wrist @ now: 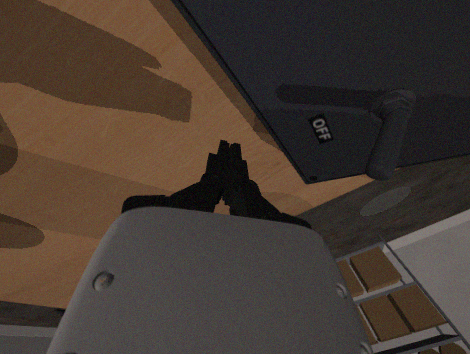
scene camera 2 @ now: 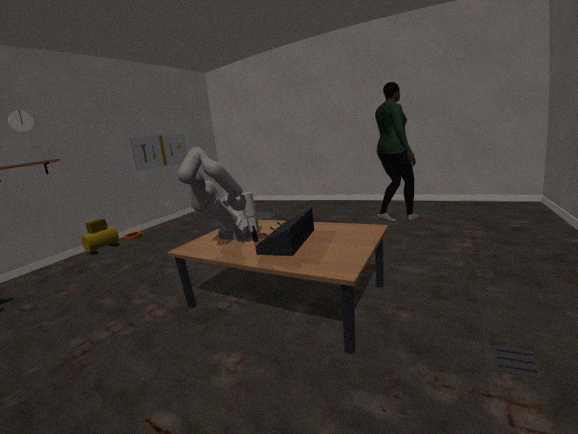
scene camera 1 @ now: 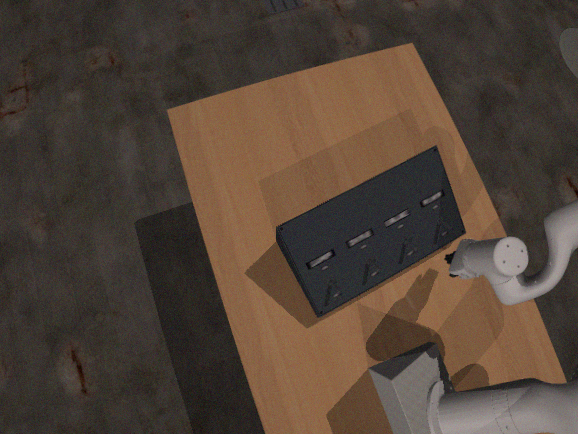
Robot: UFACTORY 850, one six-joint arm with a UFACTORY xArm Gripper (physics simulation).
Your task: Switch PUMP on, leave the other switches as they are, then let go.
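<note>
A dark switch panel [scene camera 1: 350, 210] [scene camera 2: 300, 231] [wrist: 300, 45] with a sloped face stands on the table. In scene camera 1 it has a row of pale windows above several small dark levers; no name is readable, so I cannot tell which switch is PUMP. In the wrist view one lever [wrist: 390, 135] stands out from the panel near its corner, with an OFF label [wrist: 320, 129] beside it. My gripper [scene camera 1: 448, 258] [scene camera 2: 255, 239] [wrist: 225, 155] is shut and empty. It is beside the panel's lower edge, near the right end in scene camera 1, apart from the lever.
The wooden table [scene camera 1: 240, 150] [scene camera 2: 225, 256] [wrist: 125, 25] bears the panel and the arm's grey base [scene camera 1: 410, 395]. A person in green [scene camera 2: 392, 130] is beyond the table. A rack [wrist: 395, 340] with brown boxes [wrist: 375, 270] shows in the wrist view.
</note>
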